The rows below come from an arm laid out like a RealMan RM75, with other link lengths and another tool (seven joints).
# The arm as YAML. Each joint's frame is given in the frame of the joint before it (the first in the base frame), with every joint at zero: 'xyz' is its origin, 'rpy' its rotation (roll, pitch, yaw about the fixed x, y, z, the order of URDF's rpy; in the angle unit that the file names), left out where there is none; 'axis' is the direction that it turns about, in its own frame. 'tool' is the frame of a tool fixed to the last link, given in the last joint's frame.
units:
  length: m
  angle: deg
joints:
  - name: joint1
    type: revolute
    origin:
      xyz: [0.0, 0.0, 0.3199]
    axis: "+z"
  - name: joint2
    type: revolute
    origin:
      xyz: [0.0, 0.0, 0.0]
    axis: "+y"
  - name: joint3
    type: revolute
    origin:
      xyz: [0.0, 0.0, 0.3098]
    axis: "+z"
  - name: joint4
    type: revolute
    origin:
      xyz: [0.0, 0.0, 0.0]
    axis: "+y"
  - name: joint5
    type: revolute
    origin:
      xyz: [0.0, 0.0, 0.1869]
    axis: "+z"
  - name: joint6
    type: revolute
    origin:
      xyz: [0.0, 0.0, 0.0]
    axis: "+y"
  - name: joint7
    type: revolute
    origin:
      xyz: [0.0, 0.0, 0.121]
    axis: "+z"
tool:
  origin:
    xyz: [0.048, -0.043, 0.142]
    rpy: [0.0, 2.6, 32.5]
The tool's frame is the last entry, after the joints.
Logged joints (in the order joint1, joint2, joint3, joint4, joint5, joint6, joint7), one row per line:
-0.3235 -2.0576 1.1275 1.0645 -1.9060 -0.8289 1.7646
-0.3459 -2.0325 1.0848 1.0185 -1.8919 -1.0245 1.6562
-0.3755 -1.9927 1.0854 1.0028 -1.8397 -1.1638 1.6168
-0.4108 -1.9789 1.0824 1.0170 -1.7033 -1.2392 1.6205
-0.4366 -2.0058 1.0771 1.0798 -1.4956 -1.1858 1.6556
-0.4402 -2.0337 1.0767 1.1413 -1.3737 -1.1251 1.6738
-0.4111 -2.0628 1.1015 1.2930 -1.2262 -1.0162 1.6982
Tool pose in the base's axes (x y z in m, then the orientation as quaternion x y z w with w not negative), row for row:
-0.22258 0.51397 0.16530 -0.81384 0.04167 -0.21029 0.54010
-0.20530 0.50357 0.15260 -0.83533 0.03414 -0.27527 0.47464
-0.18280 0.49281 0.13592 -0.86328 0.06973 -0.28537 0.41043
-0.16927 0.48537 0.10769 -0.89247 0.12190 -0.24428 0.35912
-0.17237 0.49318 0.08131 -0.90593 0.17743 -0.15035 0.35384
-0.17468 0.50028 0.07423 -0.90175 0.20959 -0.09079 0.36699
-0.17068 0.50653 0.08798 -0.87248 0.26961 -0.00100 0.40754
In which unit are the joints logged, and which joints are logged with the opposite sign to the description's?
The joints are logged in radians. Opposite sign: none.
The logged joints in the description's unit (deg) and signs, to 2 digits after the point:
-18.54 -117.89 64.60 60.99 -109.21 -47.49 101.10
-19.82 -116.45 62.15 58.36 -108.40 -58.70 94.89
-21.51 -114.17 62.19 57.46 -105.41 -66.68 92.64
-23.54 -113.38 62.02 58.27 -97.59 -71.00 92.85
-25.02 -114.92 61.71 61.87 -85.69 -67.94 94.86
-25.22 -116.52 61.69 65.39 -78.71 -64.46 95.90
-23.55 -118.19 63.11 74.08 -70.26 -58.22 97.30

